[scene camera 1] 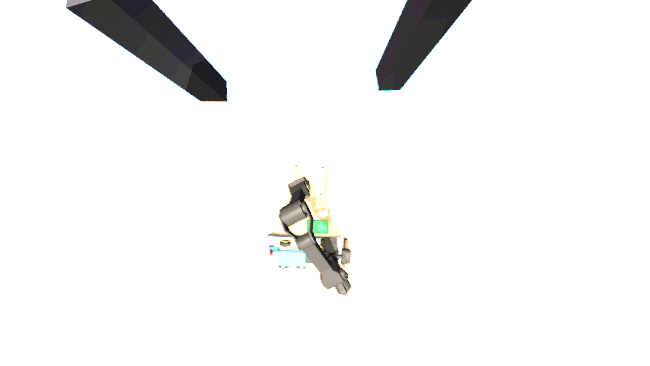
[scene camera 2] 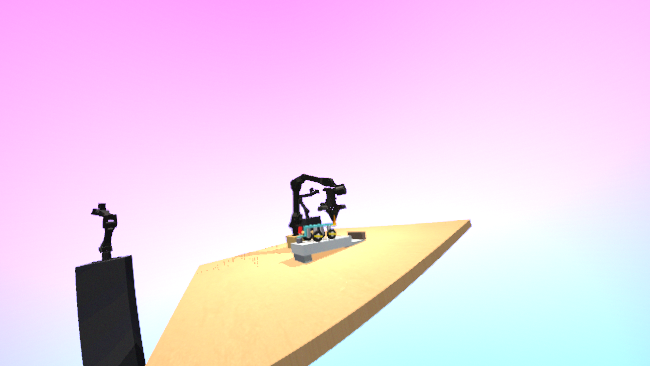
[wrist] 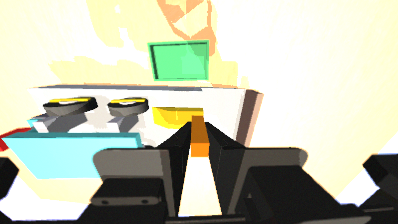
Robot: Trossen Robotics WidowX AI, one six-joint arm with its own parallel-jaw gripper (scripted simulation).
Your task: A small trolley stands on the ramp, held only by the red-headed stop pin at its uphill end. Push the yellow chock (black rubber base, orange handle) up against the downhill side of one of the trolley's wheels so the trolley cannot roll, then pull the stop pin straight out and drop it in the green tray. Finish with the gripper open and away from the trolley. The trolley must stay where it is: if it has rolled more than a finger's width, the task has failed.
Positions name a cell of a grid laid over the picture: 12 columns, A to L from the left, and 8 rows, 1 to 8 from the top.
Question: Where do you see a black trolley wheel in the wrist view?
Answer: At B4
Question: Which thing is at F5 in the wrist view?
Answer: A yellow chock.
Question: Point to a brown bar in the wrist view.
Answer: H4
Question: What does my gripper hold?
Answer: A yellow chock.
